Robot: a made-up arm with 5 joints. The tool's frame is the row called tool. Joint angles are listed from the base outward.
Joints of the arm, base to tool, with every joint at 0 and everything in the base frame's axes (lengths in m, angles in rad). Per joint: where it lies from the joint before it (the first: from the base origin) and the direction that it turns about. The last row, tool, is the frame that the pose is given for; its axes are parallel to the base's.
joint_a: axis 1 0 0 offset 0 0 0.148
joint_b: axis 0 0 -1 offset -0.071 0.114 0.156
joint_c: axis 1 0 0 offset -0.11 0.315 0.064
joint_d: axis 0 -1 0 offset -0.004 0.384 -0.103
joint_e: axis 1 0 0 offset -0.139 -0.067 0.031
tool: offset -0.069 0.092 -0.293
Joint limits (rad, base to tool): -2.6..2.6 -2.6..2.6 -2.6..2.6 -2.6..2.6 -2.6..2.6
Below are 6 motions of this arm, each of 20 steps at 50 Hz.
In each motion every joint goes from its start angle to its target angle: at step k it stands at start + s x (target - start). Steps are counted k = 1, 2, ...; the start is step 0. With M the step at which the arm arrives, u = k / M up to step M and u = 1 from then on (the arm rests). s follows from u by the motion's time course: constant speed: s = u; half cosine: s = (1 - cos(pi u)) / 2; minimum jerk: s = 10 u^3 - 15 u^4 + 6 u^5.
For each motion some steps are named. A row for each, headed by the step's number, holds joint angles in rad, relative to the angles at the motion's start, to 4 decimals.
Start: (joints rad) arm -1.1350 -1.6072 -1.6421 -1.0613 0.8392
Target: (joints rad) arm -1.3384 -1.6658 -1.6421 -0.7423 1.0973
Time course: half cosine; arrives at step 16
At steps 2, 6, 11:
2: -0.0077 -0.0022 0.0000 0.0121 0.0098
6: -0.0628 -0.0181 0.0000 0.0985 0.0797
11: -0.1582 -0.0456 0.0000 0.2481 0.2007

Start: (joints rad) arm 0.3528 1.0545 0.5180 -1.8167 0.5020
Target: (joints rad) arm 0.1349 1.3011 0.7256 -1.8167 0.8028
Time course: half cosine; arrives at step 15
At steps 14, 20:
14: -0.2155 0.2439 0.2053 0.0000 0.2975
20: -0.2179 0.2466 0.2076 0.0000 0.3008

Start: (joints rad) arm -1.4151 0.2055 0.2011 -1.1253 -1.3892
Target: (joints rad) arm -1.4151 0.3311 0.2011 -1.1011 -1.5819
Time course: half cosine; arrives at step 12
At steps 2, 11, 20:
2: 0.0000 0.0084 0.0000 0.0016 -0.0129
11: 0.0000 0.1235 0.0000 0.0238 -0.1894
20: 0.0000 0.1256 0.0000 0.0242 -0.1927

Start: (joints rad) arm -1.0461 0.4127 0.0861 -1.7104 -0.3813
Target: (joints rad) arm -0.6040 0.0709 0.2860 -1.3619 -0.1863
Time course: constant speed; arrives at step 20
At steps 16, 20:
16: 0.3537 -0.2734 0.1599 0.2788 0.1560
20: 0.4421 -0.3418 0.1999 0.3485 0.1950

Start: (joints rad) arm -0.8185 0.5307 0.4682 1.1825 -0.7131
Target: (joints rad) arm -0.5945 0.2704 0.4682 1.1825 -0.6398
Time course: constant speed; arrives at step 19
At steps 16, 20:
16: 0.1886 -0.2192 0.0000 0.0000 0.0617
20: 0.2240 -0.2603 0.0000 0.0000 0.0733

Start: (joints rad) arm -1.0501 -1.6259 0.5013 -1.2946 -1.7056
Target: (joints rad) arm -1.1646 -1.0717 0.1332 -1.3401 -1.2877
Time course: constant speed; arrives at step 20
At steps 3, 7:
3: -0.0172 0.0831 -0.0552 -0.0068 0.0627
7: -0.0401 0.1940 -0.1288 -0.0159 0.1463

